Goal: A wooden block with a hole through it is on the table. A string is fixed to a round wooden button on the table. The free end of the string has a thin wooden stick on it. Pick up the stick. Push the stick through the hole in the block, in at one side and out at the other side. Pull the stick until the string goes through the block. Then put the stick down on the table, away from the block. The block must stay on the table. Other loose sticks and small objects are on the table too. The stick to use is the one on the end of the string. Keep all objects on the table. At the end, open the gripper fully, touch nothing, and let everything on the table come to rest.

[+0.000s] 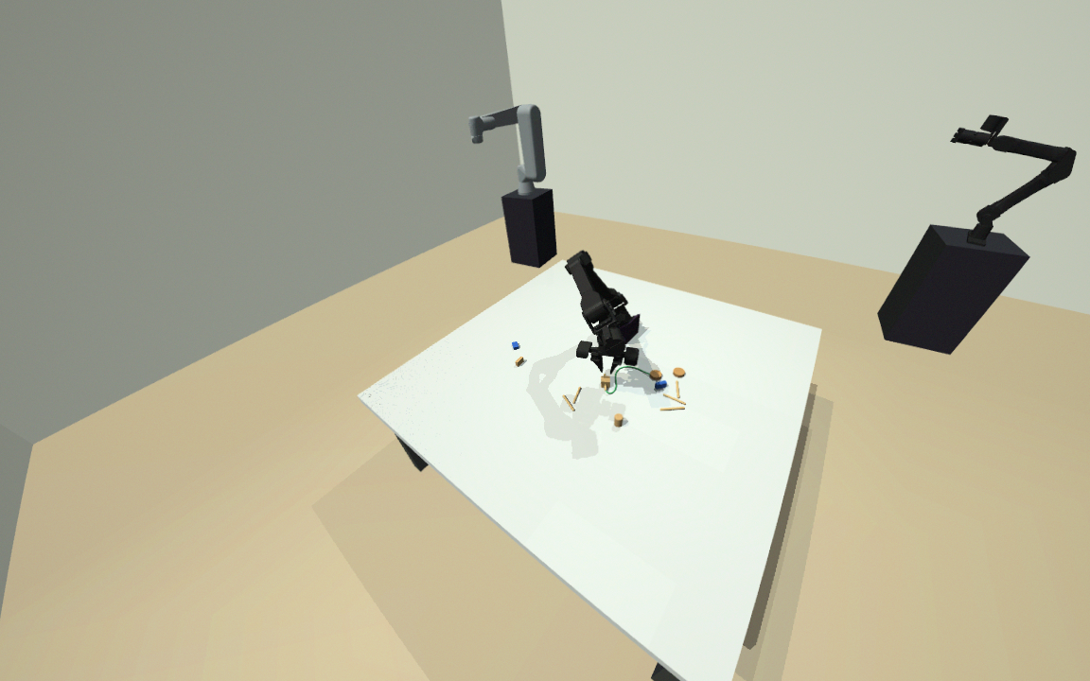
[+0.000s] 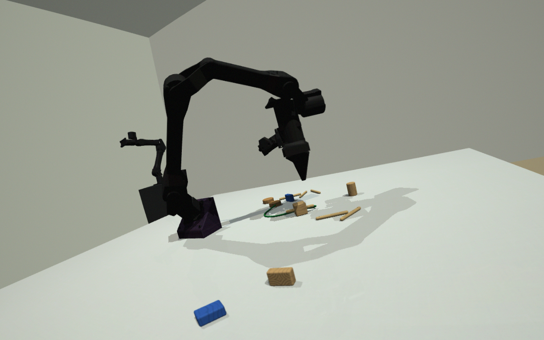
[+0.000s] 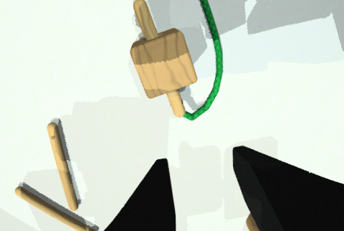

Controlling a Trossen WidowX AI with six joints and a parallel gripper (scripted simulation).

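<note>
Right now the small wooden cube is 2 cm behind my gripper tip, 1 cm to the right of it and 7 cm below it. Round my gripper tip: wooden cylinder: 11 cm ahead, 9 cm to the left, 7 cm below; then thin wooden stick: 1 cm behind, 1 cm to the right, 7 cm below.
</note>
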